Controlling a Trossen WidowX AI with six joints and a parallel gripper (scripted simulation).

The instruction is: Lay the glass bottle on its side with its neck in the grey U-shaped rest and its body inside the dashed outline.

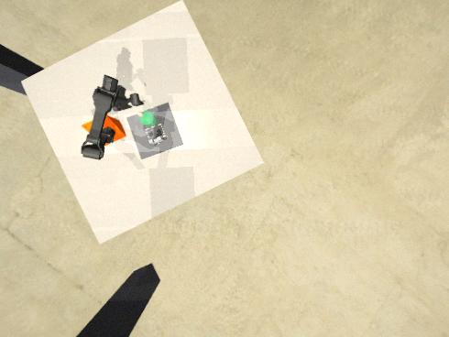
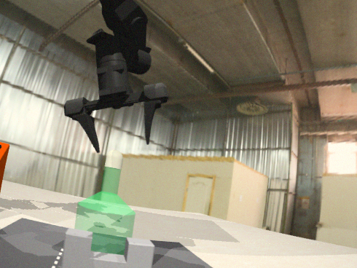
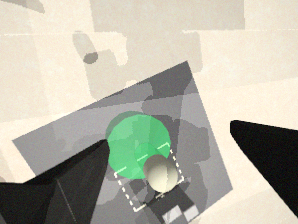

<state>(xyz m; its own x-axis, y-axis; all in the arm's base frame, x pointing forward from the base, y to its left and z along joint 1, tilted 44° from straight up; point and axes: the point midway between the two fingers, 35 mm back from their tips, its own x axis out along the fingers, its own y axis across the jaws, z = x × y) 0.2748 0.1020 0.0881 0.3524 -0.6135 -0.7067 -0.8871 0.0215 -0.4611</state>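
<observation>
The green glass bottle is 80 mm below my gripper tip, 40 mm to the right of it and 20 mm behind it. The rest, counted from my gripper tip: dark grey mat (170 mm below, 120 mm to the right, 20 mm behind).
</observation>
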